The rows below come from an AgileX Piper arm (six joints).
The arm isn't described. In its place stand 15 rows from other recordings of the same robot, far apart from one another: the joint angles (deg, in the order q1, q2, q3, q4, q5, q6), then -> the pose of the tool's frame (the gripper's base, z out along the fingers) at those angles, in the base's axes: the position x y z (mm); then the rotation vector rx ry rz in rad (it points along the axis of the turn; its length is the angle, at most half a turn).
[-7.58, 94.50, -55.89, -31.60, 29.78, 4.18] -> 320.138 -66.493 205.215 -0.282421 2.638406 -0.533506
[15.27, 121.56, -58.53, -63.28, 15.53, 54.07] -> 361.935 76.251 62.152 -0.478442 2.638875 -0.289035
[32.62, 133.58, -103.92, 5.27, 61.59, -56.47] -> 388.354 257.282 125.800 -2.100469 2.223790 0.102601
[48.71, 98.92, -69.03, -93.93, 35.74, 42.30] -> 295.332 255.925 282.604 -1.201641 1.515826 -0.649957
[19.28, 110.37, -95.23, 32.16, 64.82, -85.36] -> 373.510 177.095 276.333 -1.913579 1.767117 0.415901
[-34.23, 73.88, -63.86, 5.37, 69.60, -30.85] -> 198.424 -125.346 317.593 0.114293 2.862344 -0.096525
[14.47, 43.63, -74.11, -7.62, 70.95, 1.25] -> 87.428 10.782 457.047 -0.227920 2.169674 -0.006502
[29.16, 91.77, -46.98, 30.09, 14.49, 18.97] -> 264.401 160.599 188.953 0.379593 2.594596 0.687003
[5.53, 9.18, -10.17, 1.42, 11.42, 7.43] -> 64.710 6.714 245.579 0.044222 1.668600 0.193691
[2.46, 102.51, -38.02, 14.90, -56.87, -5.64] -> 334.331 -5.250 179.987 0.168773 1.623250 -0.108856
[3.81, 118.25, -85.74, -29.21, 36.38, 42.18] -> 444.214 3.183 181.520 0.416183 2.536794 -0.244346
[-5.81, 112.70, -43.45, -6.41, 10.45, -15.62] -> 295.716 -31.942 64.586 -0.400284 2.855750 -0.121550
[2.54, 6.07, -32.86, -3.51, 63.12, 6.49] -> 2.692 -4.855 294.840 0.076108 2.114699 0.019532
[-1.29, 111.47, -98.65, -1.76, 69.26, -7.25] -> 410.892 -11.867 270.660 -0.162824 2.913702 -0.068191
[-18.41, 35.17, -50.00, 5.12, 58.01, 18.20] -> 88.755 -22.283 366.995 0.713246 2.118543 0.108495
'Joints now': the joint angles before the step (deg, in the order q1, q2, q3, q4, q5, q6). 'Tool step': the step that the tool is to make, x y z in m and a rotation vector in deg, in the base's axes. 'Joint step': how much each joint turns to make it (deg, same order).
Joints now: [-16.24, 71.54, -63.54, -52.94, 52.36, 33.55]
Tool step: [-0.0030, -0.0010, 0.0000, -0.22, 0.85, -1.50]
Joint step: [-0.02, -0.09, 0.02, -0.55, 1.70, 0.30]
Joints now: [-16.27, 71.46, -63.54, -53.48, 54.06, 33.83]
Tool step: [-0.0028, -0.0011, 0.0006, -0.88, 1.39, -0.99]
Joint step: [0.01, -0.09, 0.01, -0.96, 1.54, -0.39]
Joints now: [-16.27, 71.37, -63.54, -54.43, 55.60, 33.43]
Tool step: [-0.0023, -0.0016, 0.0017, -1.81, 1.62, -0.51]
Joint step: [0.00, -0.07, 0.01, -1.79, 1.14, -0.68]
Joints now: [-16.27, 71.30, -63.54, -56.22, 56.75, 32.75]
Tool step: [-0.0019, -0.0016, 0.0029, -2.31, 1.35, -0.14]
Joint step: [0.01, -0.14, -0.01, -2.24, 0.66, -0.63]
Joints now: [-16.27, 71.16, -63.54, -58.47, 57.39, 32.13]
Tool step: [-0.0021, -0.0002, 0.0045, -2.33, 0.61, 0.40]
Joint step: [0.18, -0.49, 0.00, -2.14, 0.11, -0.51]
